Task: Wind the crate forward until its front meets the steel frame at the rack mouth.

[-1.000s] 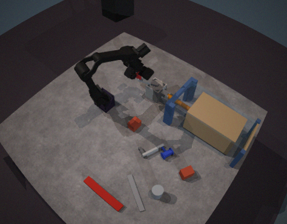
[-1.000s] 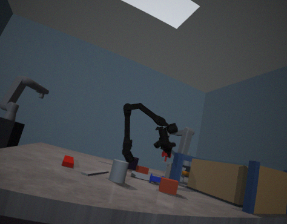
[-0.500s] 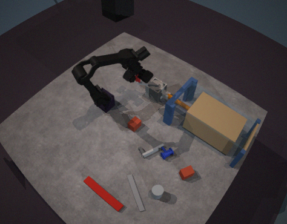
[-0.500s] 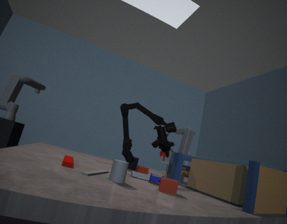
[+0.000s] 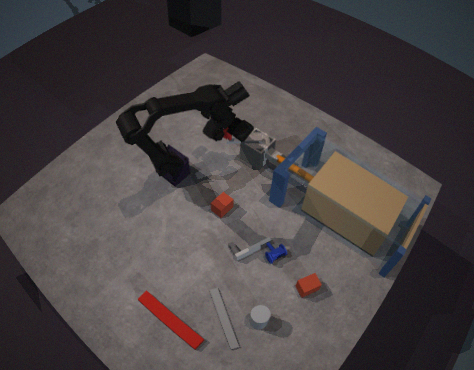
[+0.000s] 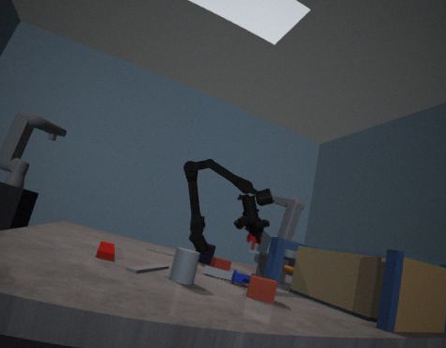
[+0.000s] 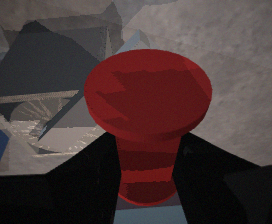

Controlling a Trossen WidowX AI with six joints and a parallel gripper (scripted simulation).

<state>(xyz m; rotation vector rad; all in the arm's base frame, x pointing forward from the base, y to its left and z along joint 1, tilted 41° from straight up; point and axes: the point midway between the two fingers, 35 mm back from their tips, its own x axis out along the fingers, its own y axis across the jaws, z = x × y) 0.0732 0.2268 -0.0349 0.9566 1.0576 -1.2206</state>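
The winch handle with red knob is 20 mm ahead of my gripper tip, 10 mm to the left of it and 30 mm below it. Round my gripper tip: blue t-shaped piece (380 mm ahead, 180 mm to the right, 120 mm below); then grey strip (430 mm ahead, 440 mm to the right, 130 mm below); then grey winch (50 mm ahead, 50 mm to the left, 100 mm below).
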